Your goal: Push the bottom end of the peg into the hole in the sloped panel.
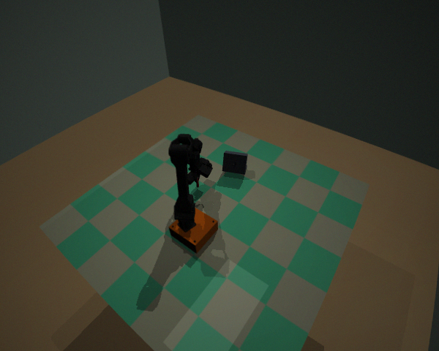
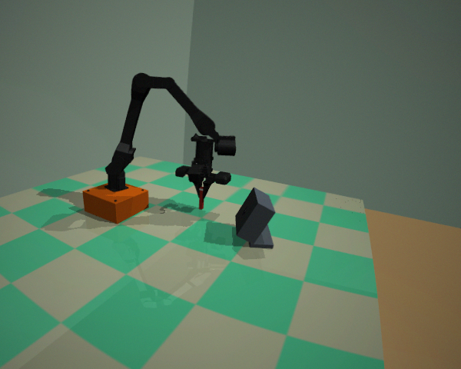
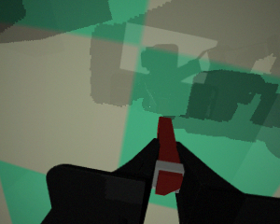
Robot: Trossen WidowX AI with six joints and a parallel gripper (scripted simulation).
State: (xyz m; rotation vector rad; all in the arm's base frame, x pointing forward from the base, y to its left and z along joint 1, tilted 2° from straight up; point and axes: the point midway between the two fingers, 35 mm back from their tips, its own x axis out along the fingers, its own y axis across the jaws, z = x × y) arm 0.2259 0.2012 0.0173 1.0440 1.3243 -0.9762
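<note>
Right now the sloped panel is 240 mm ahead of my gripper tip, 60 mm to the right of it and 30 mm above it. Also, from my gripper tip: red peg 20 mm above; foot 260 mm ahead, 50 mm to the right, 30 mm below.
</note>
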